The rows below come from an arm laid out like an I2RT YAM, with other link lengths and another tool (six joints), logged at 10 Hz.
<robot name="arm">
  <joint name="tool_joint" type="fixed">
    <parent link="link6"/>
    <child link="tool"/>
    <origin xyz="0.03 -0.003 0.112" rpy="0 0.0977 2.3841"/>
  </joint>
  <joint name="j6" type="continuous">
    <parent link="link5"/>
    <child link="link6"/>
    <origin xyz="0 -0.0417 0.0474" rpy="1.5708 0 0"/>
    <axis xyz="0 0 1"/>
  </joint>
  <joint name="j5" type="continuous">
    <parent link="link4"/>
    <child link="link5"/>
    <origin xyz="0.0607 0.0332 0.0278" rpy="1.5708 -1.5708 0"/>
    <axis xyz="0 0 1"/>
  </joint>
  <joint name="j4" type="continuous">
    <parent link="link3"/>
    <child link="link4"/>
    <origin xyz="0.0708 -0.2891 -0.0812" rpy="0 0 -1.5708"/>
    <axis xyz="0 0 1"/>
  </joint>
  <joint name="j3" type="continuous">
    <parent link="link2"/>
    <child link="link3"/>
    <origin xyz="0 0.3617 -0.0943" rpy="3.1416 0 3.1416"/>
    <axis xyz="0 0 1"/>
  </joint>
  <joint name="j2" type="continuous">
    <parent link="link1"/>
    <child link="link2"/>
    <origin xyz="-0.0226 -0.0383 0.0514" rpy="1.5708 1.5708 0"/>
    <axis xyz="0 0 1"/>
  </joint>
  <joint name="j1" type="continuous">
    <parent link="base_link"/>
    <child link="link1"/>
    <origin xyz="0 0 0.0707" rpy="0 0 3.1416"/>
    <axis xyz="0 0 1"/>
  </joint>
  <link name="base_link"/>
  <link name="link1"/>
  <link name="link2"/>
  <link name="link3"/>
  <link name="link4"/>
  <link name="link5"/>
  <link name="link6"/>
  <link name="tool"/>
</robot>
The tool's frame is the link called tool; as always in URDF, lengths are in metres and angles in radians. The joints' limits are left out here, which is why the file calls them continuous.
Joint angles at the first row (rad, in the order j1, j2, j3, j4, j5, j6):
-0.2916 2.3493 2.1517 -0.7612 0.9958 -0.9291
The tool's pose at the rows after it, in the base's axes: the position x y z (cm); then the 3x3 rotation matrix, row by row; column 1 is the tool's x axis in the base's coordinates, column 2 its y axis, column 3 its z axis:
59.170 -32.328 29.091; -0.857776 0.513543 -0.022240; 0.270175 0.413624 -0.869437; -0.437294 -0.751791 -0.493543
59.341 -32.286 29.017; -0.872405 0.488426 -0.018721; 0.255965 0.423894 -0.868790; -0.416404 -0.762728 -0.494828
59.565 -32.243 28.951; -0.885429 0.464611 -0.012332; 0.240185 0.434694 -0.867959; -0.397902 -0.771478 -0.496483
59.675 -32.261 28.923; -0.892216 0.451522 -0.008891; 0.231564 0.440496 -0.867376; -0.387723 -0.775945 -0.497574
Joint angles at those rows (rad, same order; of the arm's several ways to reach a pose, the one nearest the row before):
-0.2916 2.3493 2.1517 -0.7605 0.9905 -0.9409
-0.2916 2.3493 2.1517 -0.7578 0.9844 -0.9718
-0.2916 2.3493 2.1517 -0.7517 0.9764 -1.0035
-0.2924 2.3493 2.1521 -0.7483 0.9714 -1.0214

